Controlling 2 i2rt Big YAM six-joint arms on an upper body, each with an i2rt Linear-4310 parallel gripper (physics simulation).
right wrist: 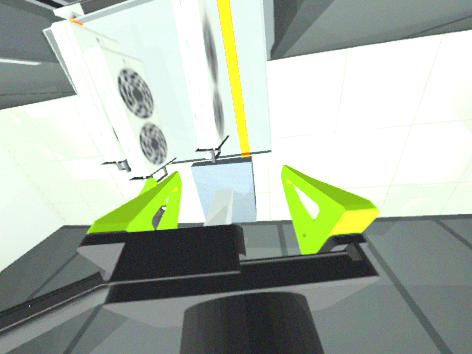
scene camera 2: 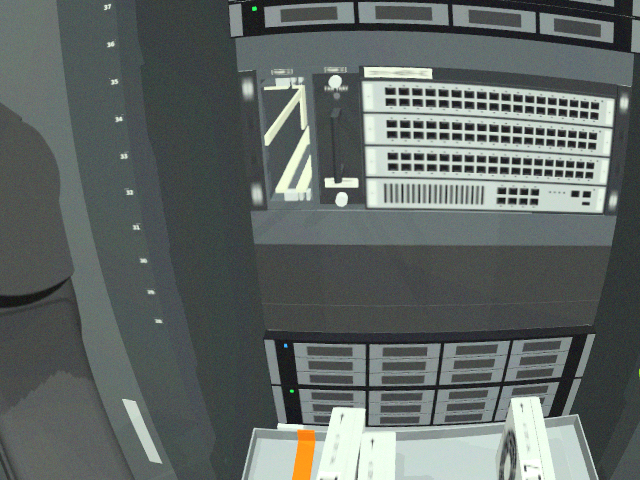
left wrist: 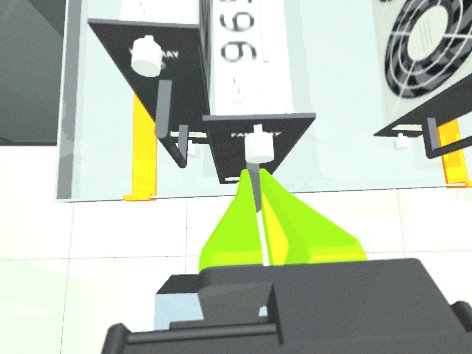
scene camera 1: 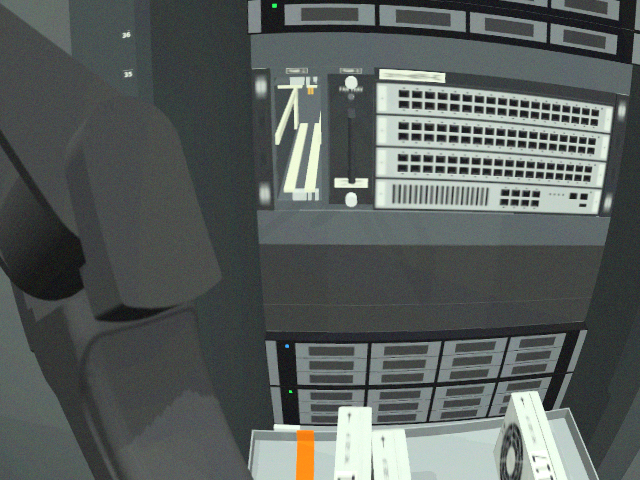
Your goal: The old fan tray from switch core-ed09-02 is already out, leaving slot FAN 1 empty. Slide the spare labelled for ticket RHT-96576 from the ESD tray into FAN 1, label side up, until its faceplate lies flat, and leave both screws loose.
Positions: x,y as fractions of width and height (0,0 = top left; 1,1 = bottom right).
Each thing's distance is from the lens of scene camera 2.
fan bay (scene camera 2: 0.45,0.41): 0.67 m
line cards (scene camera 2: 0.68,0.29): 0.64 m
